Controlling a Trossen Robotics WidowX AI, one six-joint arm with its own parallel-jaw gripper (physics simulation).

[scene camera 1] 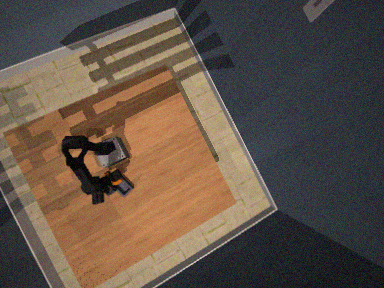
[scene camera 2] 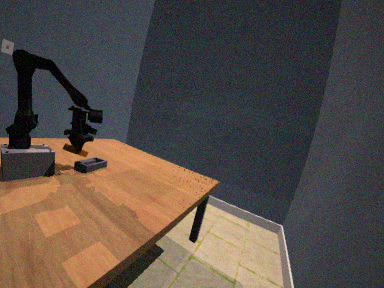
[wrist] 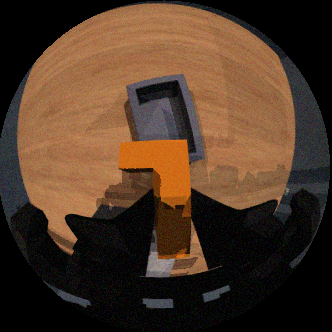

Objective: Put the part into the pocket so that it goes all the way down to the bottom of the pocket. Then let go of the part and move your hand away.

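Frame: origin at the arm's base, x left, y down, z back, level; millimetres.
Seen in the pictures: gripper, fingertip midpoint: [scene camera 1: 112, 179] [scene camera 2: 77, 151] [wrist: 170, 191]; arm's base, origin of the base link: [scene camera 1: 109, 147] [scene camera 2: 18, 147].
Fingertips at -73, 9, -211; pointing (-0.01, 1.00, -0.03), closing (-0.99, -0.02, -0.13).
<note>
Pixels of each thing's middle, then the offset from my fingertips to it, as dx, dy, dz. Level surfaces: height alone.
- orange L-shaped block, body centre: [wrist: 155, 202] [scene camera 2: 74, 149] [scene camera 1: 113, 177] +14, -7, +9
- grey-blue block, body centre: [wrist: 165, 119] [scene camera 2: 91, 164] [scene camera 1: 122, 186] +8, +77, -78
- wooden table, its level: dy +95
The part is an orange L-shaped block [scene camera 1: 118, 182] [scene camera 2: 83, 152] [wrist: 172, 165]. My gripper [scene camera 1: 114, 179] [scene camera 2: 77, 148] [wrist: 170, 191] is shut on its long leg, and its short leg points left in the wrist view. The part looks tilted in scene camera 2, held above the table. The pocket is a recess in a grey-blue block [scene camera 1: 123, 192] [scene camera 2: 95, 168] [wrist: 187, 102] lying on the table. The part overlaps the near end of the pocket block in the wrist view and hides it. In scene camera 2 the part hangs above and left of the block, apart from it.
The arm's grey base [scene camera 1: 119, 156] [scene camera 2: 27, 165] stands on the wooden table [scene camera 1: 175, 150] [scene camera 2: 145, 180] [wrist: 75, 90], close to the pocket block. The table's edge and a dark leg [scene camera 2: 199, 220] show in scene camera 2. Shadows fall across the wood.
</note>
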